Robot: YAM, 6 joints.
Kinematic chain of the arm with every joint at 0, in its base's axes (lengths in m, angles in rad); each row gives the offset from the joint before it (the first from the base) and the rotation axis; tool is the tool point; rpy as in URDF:
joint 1: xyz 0 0 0.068 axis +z
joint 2: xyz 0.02 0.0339 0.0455 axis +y
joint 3: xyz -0.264 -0.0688 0 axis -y
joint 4: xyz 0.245 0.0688 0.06 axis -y
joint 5: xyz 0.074 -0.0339 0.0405 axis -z
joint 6: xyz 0.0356 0 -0.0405 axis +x
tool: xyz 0 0 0 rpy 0 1.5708 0
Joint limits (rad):
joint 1: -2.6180..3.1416
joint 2: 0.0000..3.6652
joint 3: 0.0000..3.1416
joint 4: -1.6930..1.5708
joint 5: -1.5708..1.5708
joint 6: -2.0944..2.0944
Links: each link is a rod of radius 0.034 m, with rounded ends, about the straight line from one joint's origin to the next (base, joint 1, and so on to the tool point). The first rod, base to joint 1, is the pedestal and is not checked.
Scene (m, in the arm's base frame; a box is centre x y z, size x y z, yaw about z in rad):
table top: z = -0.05
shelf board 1: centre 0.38 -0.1 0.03 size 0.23 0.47 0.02 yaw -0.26
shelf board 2: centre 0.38 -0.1 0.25 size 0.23 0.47 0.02 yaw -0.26
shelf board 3: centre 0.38 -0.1 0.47 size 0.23 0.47 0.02 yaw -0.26
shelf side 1: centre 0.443 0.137 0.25 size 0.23 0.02 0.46 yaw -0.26
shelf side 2: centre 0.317 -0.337 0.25 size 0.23 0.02 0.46 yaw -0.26
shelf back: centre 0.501 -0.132 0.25 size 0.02 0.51 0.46 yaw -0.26
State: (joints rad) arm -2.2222 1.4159 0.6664 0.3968 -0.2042 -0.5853
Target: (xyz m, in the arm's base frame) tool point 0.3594 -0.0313 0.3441
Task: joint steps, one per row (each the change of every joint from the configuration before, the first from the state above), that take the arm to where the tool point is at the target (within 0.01 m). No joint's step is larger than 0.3 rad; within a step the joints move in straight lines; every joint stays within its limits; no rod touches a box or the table.
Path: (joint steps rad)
1: 0.2512 -0.0215 0.0402 0.1617 -0.0815 0.0845
2: 0.2512 -0.0215 0.0402 0.1617 -0.0816 0.0846
3: 0.2512 -0.0215 0.0403 0.1616 -0.0815 0.0845
4: 0.2512 -0.0215 0.0402 0.1617 -0.0816 0.0845
5: 0.2512 -0.0215 0.0402 0.1617 -0.0815 0.0846
6: 0.2811 0.0685 0.0797 -0.2379 0.0797 -0.1409
7: 0.2811 0.0686 0.0797 -0.2379 0.0797 -0.1409
8: 0.2812 0.0686 0.0798 -0.2379 0.0797 -0.1409

